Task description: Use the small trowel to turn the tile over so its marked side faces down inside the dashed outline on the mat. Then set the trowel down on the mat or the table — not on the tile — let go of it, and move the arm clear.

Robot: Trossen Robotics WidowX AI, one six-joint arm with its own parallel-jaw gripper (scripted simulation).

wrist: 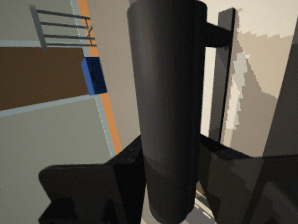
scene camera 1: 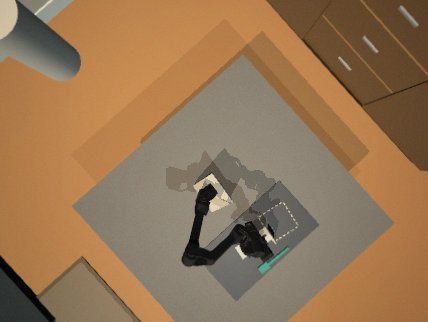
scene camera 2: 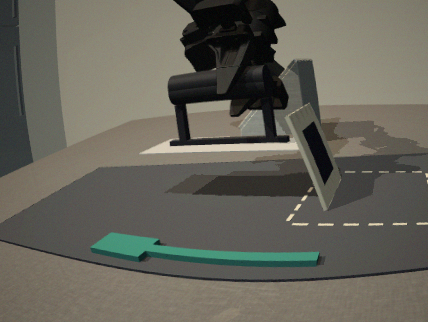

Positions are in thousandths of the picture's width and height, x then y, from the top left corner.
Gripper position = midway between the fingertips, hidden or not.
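Gripper (scene camera 2: 534,328), (wrist: 559,596). Trowel (scene camera 2: 310,772). Dark mat (scene camera 2: 536,641).
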